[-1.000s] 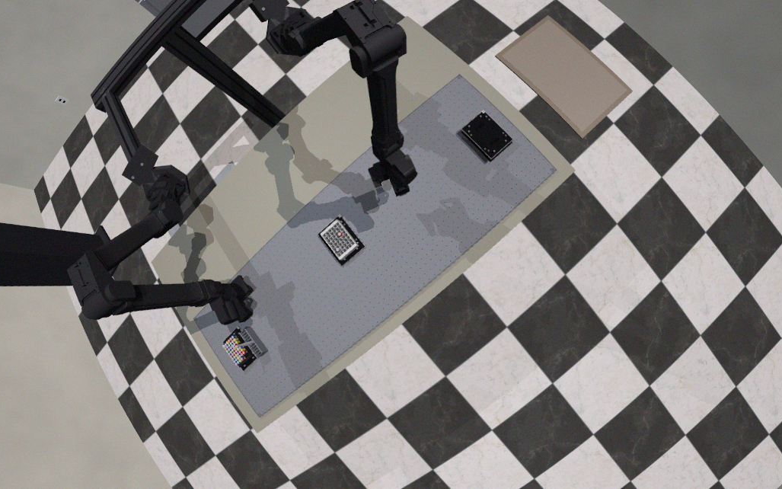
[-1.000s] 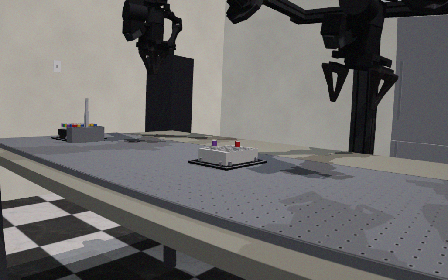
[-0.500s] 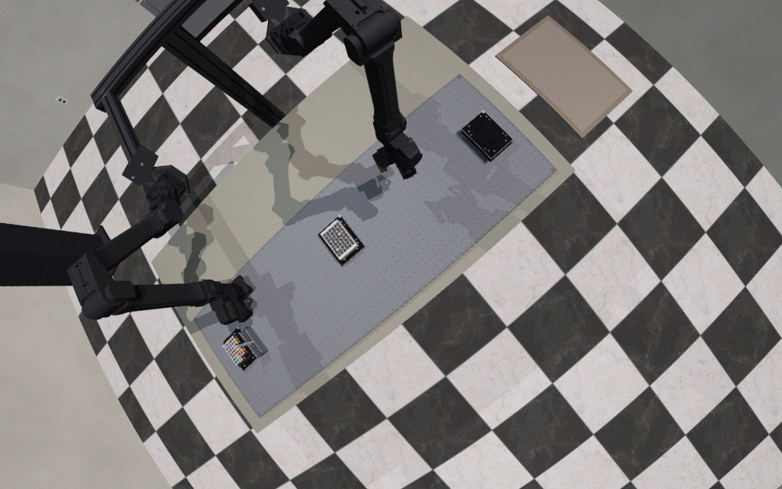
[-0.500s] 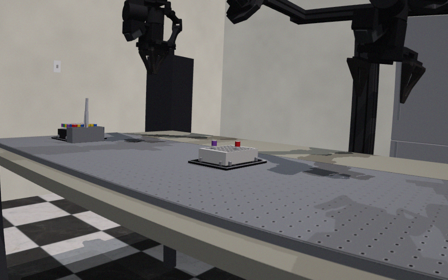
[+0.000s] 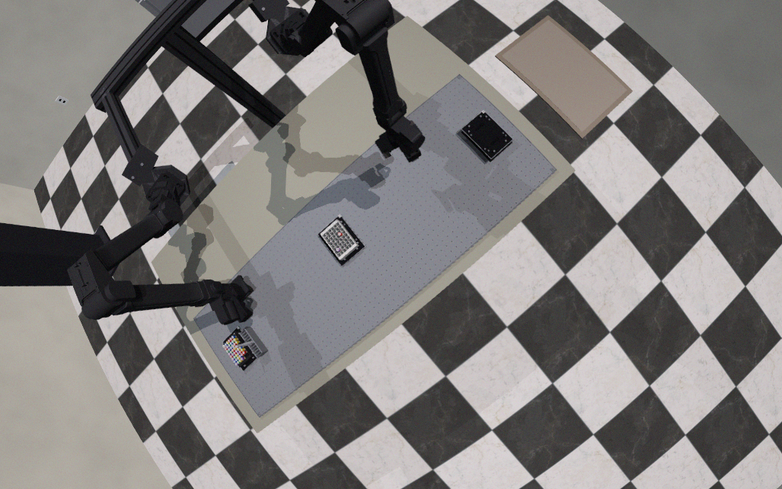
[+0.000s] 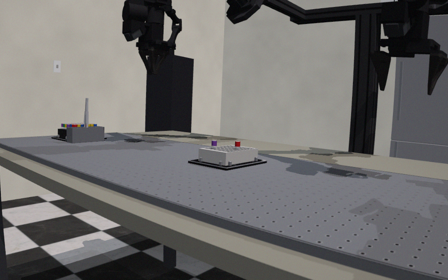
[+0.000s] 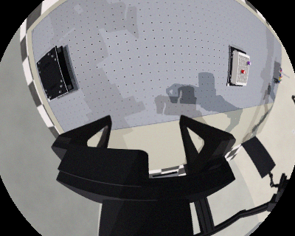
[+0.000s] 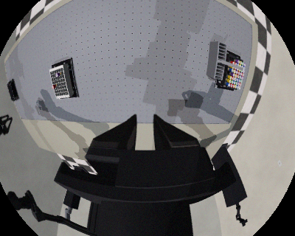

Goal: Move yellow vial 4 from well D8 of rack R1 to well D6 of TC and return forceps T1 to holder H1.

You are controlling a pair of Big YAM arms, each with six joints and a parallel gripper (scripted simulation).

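Now: right hand 25 cm to the left of the grey holder H1, 22 cm above it and 6 cm short of it. From my right hand the other things lie so: white tube carrier TC 32 cm to the left, 21 cm below, 7 cm ahead.
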